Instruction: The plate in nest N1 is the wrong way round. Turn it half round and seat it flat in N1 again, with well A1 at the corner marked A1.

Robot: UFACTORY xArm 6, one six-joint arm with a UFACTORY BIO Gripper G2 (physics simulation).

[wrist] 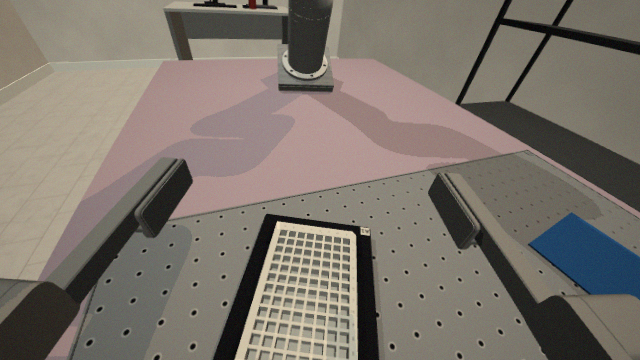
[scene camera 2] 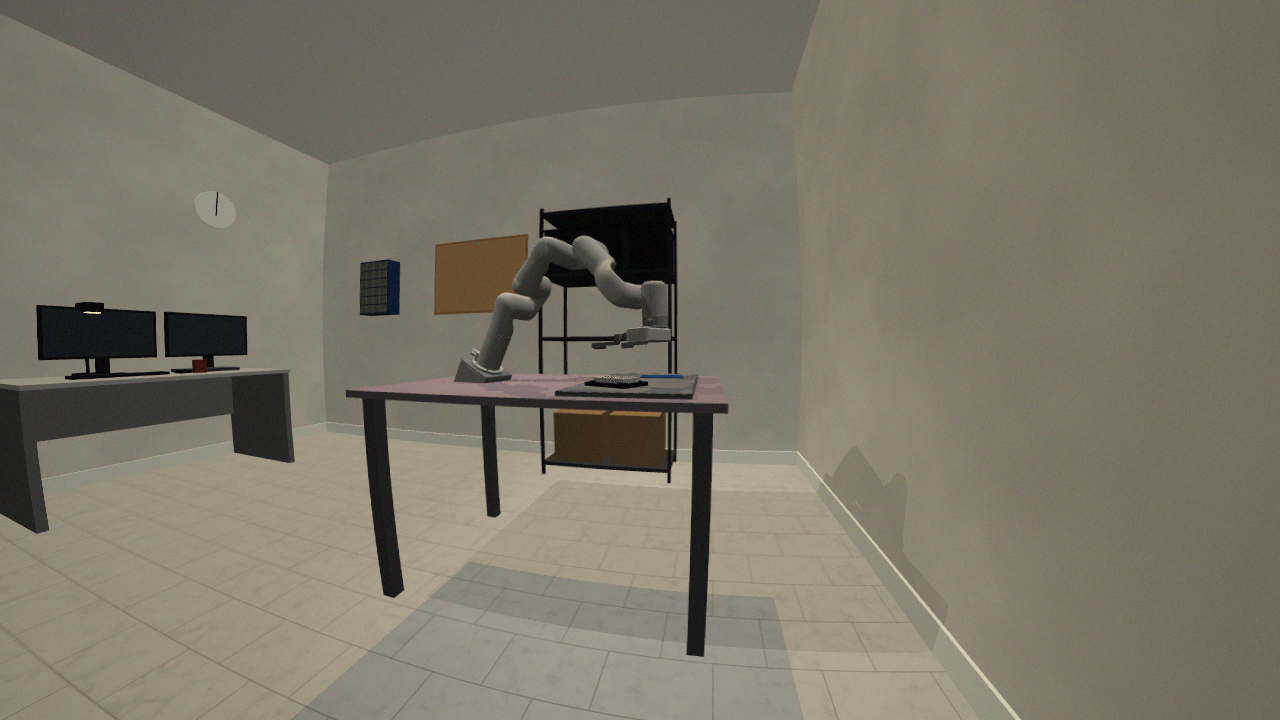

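Note:
The white well plate [scene camera 2: 617, 377] [wrist: 305, 295] lies in the black nest [scene camera 2: 615, 385] [wrist: 368, 290] and looks flat; its near end is cut off in the wrist view. The nest's A1 label [wrist: 365, 231] is at the far right corner, beside the plate's cut corner. Faint marks run down the plate's right edge, too small to read. My gripper [scene camera 2: 610, 342] [wrist: 309, 204] is wide open and empty, above the nest, with one finger out to each side of the plate and well clear of it.
The nest stands on a grey perforated board [scene camera 2: 675, 386] [wrist: 415, 315] on the pink table [scene camera 2: 420, 390] [wrist: 340, 135]. A flat blue piece [scene camera 2: 662, 376] [wrist: 590, 255] lies on the board to the right. The arm's base [scene camera 2: 478, 371] [wrist: 305, 82] is at the far end; a black shelf rack [scene camera 2: 541, 358] stands behind.

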